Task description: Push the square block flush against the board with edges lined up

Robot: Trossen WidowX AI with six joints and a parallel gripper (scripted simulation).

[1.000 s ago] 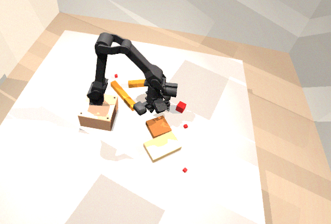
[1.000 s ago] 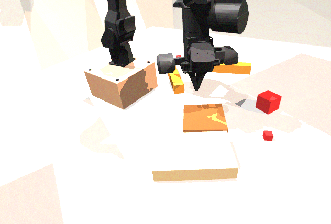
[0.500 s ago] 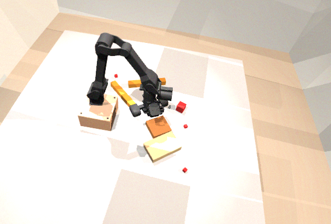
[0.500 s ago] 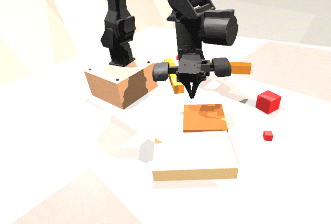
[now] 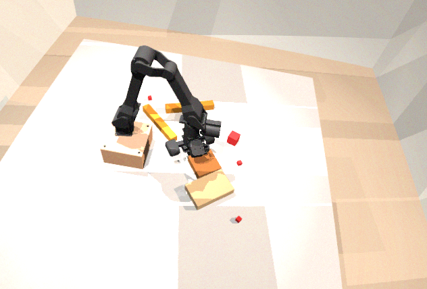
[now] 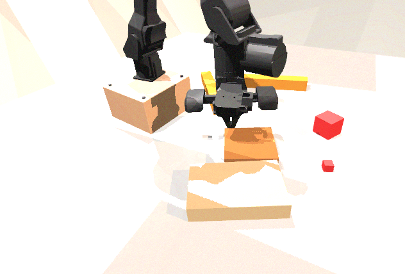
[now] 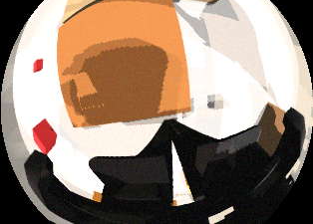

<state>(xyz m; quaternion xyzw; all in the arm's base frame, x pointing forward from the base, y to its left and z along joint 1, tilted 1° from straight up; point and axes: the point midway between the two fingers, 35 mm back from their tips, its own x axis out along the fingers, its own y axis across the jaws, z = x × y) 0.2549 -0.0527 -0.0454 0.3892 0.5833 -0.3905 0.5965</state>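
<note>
The square block is 6 cm ahead of my gripper tip, 5 cm to the right of it and 1 cm above it. Also, from my gripper tip: red cube: 19 cm ahead, 8 cm to the left, 1 cm above; then pale yellow slab: 16 cm to the right, 7 cm ahead, 1 cm above.
</note>
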